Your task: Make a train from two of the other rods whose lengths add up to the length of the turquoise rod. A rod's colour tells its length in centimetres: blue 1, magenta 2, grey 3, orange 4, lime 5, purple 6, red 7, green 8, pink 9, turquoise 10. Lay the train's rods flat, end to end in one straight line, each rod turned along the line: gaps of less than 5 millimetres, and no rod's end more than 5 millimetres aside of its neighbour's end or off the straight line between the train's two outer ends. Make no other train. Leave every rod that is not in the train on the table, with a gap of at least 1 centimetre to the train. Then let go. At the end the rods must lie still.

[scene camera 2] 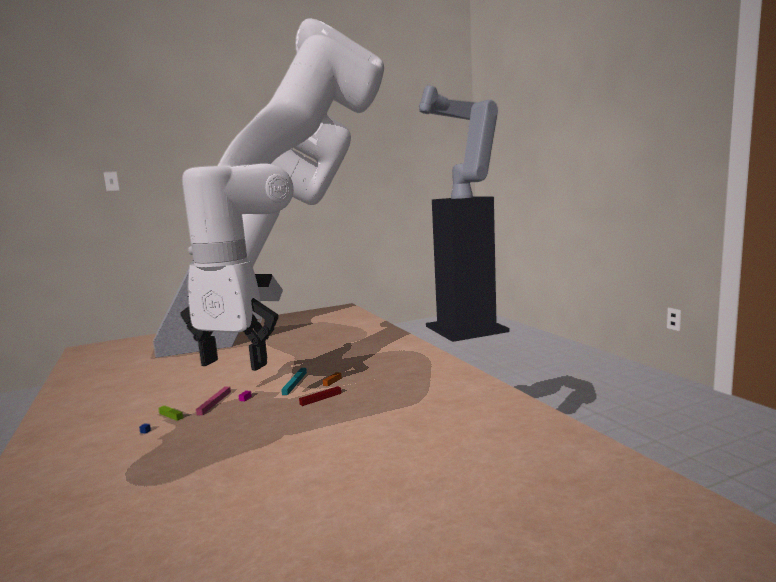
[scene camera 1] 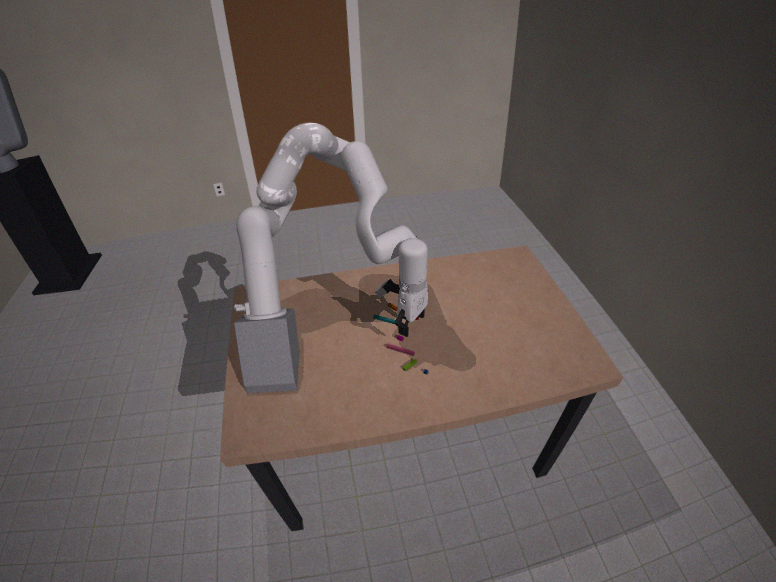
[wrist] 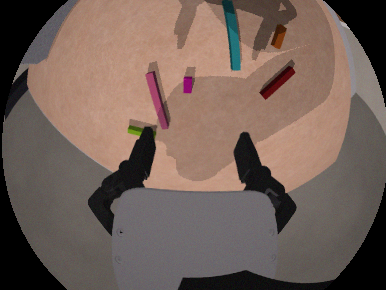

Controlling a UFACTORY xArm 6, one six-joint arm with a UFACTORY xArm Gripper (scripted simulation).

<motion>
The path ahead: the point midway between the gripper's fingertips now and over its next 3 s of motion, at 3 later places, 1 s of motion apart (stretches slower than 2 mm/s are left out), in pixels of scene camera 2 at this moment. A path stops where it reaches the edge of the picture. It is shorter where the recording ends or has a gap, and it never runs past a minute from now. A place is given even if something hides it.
My gripper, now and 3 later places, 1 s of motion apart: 234, 365; 279, 358; 286, 354; 214, 369
</motion>
